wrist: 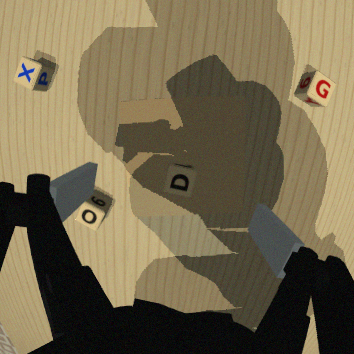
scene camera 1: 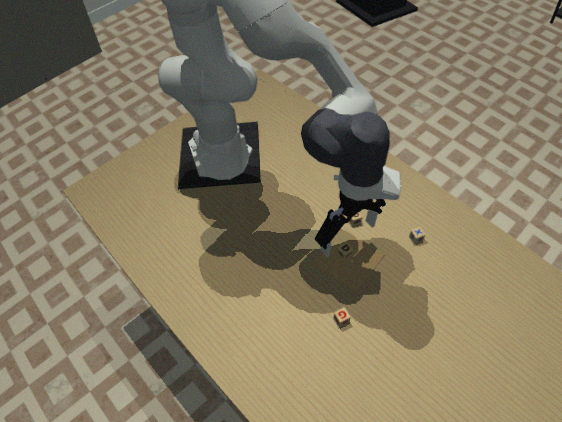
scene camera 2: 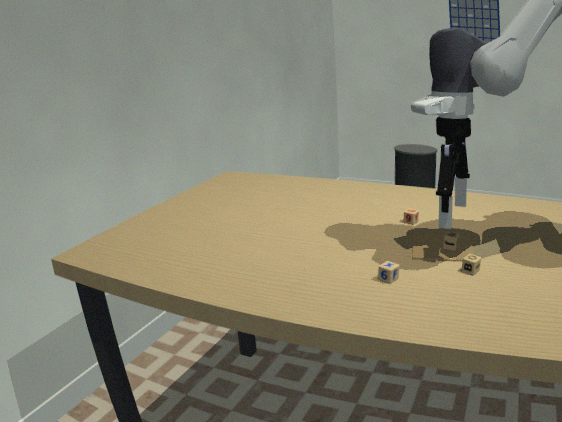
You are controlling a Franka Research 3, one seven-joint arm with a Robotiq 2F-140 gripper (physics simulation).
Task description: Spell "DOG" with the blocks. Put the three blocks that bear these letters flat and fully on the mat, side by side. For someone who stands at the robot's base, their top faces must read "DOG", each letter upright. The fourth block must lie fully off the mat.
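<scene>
The mat [scene camera 1: 375, 260] [scene camera 2: 420, 251] [wrist: 145, 111] is a thin tan sheet, mostly in the arm's shadow. The D block [scene camera 1: 345, 249] [scene camera 2: 450, 241] [wrist: 180, 181] appears to lie on its near part; its letter looks turned sideways in the wrist view, though dark. The O block [scene camera 1: 356, 220] [scene camera 2: 471, 264] [wrist: 90, 216] lies off the mat, left of it in the wrist view. The G block [scene camera 1: 342, 317] [scene camera 2: 411, 216] [wrist: 321, 90] lies off it to the right, slightly tilted. My gripper [scene camera 1: 348, 235] [scene camera 2: 453, 215] [wrist: 175, 198] is open and empty above the D block.
The X block [scene camera 1: 417, 235] [scene camera 2: 388, 272] [wrist: 26, 73] lies off the mat, at the upper left in the wrist view. The wooden table [scene camera 1: 280, 360] [scene camera 2: 225, 270] bears the robot's black base plate [scene camera 1: 187, 175]. A dark bin [scene camera 2: 415, 167] stands behind the table.
</scene>
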